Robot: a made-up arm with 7 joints.
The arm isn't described. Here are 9 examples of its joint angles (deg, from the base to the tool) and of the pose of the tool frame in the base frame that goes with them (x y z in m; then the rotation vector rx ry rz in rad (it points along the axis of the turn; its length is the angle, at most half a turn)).
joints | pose
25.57 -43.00 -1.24 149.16 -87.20 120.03 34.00 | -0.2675 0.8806 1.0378 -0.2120 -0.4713 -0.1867
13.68 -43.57 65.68 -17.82 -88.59 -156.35 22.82 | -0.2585 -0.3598 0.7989 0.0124 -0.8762 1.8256
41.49 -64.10 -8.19 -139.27 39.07 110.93 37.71 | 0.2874 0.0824 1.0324 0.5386 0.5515 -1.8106
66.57 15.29 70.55 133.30 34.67 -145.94 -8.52 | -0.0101 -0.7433 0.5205 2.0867 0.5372 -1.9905
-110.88 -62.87 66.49 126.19 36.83 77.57 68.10 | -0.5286 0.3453 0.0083 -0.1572 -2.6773 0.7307
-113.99 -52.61 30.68 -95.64 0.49 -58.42 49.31 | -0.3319 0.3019 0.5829 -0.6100 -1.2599 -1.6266
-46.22 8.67 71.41 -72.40 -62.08 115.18 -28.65 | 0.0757 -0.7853 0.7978 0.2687 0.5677 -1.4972
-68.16 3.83 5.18 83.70 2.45 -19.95 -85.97 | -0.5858 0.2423 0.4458 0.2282 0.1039 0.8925
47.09 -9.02 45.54 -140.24 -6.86 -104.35 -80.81 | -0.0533 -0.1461 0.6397 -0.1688 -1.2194 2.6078
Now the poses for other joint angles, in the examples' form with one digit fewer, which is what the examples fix.
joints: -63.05 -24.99 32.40 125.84 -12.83 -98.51 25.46
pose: -0.477 -0.136 0.979 1.734 0.727 0.845
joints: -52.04 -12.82 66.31 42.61 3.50 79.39 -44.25
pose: -0.513 -0.143 0.365 0.113 1.881 -0.721
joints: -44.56 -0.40 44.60 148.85 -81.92 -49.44 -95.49
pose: -0.166 -0.139 0.826 1.585 -0.085 -1.702
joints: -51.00 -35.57 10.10 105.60 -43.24 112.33 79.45
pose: -0.959 0.400 0.377 0.438 -1.243 0.757
